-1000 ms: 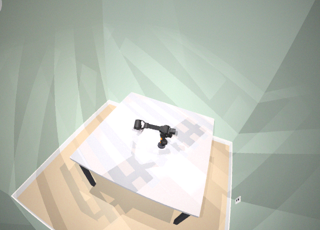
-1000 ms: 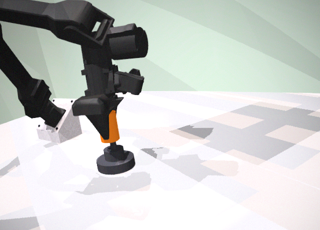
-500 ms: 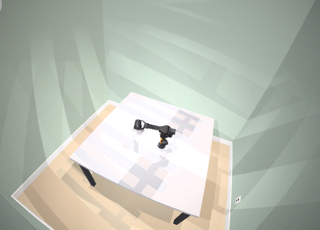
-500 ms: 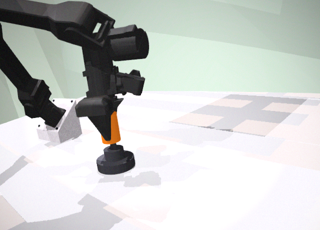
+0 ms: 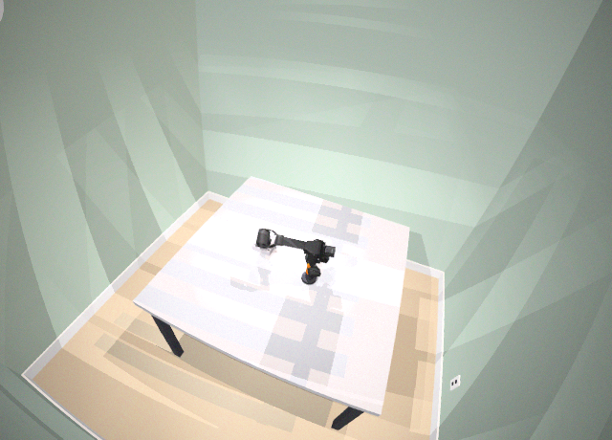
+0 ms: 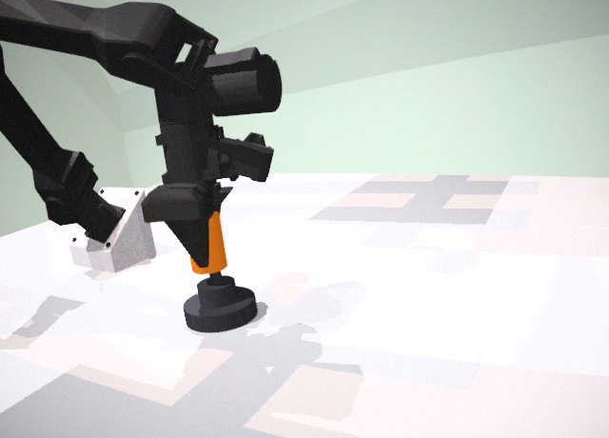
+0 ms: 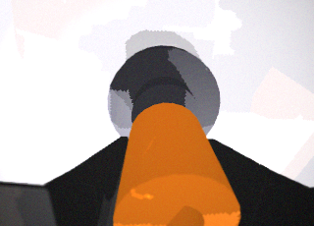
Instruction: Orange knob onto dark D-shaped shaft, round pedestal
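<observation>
The orange knob lies 2 cm above my gripper tip. Round my gripper tip: dark round pedestal: 4 cm below.
</observation>
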